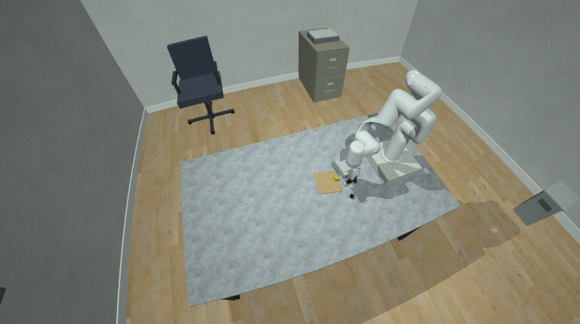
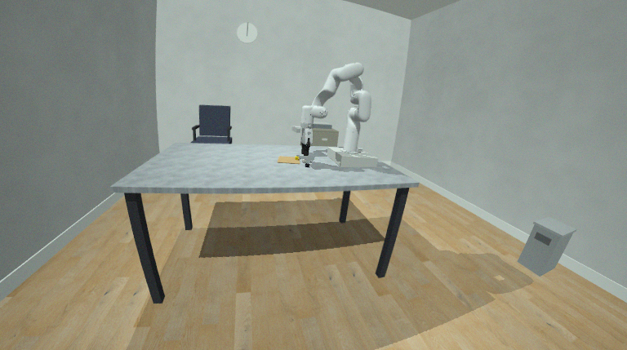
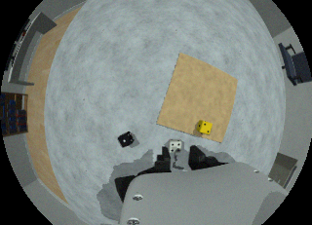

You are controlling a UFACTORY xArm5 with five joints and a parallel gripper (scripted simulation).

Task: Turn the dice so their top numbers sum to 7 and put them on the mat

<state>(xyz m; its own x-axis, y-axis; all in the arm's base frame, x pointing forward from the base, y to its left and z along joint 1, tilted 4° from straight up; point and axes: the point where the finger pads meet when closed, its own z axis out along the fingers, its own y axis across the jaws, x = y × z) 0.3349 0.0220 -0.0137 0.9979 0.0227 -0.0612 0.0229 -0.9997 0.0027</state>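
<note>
The white die lies 60 mm below my hand. Round my hand: black die (10 mm ahead, 90 mm to the left, 60 mm below); yellow die (40 mm ahead, 50 mm to the right, 60 mm below); tan mat (90 mm ahead, 50 mm to the right, 70 mm below).
</note>
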